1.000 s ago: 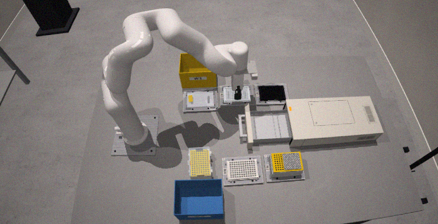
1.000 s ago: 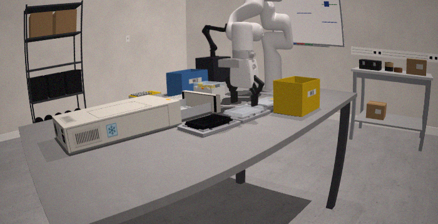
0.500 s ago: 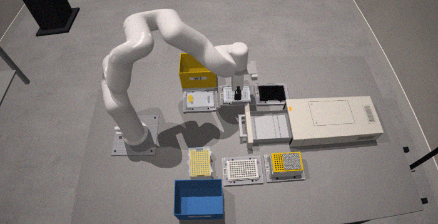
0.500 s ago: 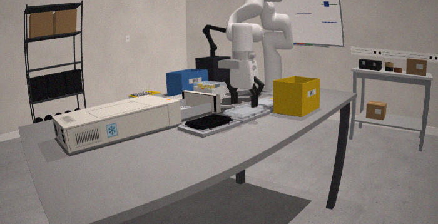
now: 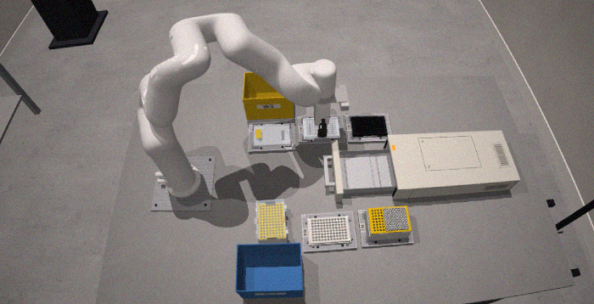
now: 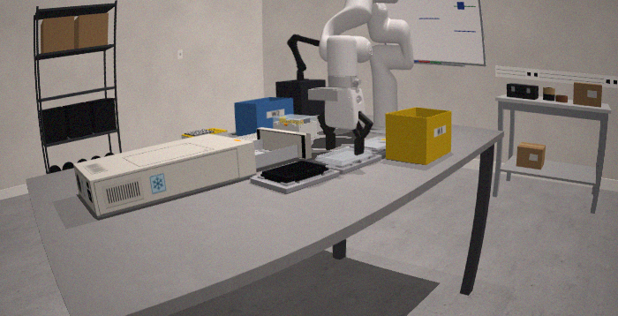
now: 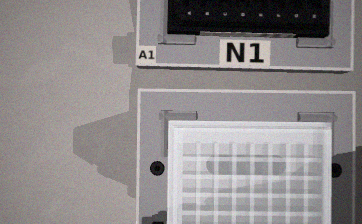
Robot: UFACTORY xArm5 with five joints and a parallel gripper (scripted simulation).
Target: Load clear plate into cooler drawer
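My hand is 2 cm above the clear plate. Also, from my hand: grey nest 3 cm below; then black plate 17 cm ahead, 2 cm below; then flat lid 18 cm behind, 2 cm to the right, 2 cm below.
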